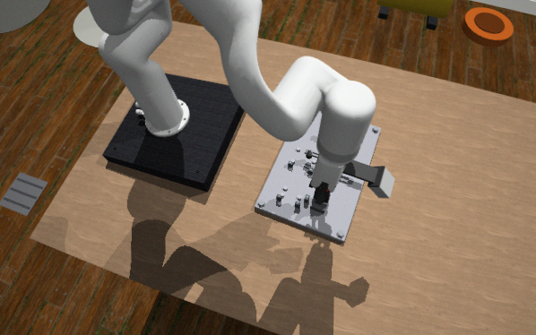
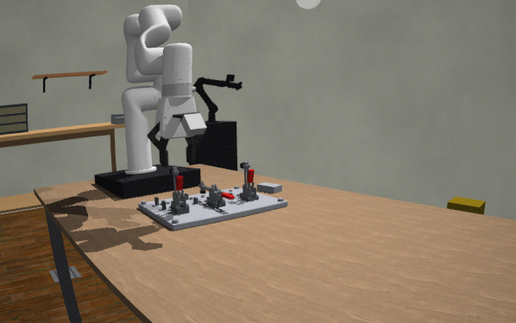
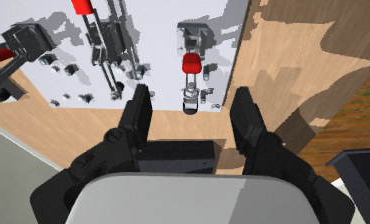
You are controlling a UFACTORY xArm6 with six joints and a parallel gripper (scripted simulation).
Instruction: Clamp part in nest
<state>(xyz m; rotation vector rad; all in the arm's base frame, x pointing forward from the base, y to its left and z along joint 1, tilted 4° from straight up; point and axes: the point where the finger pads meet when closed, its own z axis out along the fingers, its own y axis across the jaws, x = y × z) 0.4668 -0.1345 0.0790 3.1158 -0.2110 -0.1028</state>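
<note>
Now: the grey block 380 mm to the left of my hand, 140 mm below it and 50 mm behind it. The rest, counted from my hand: clamp: 90 mm below, 10 mm behind; then fixture plate: 140 mm below, 110 mm to the left, 20 mm behind.
</note>
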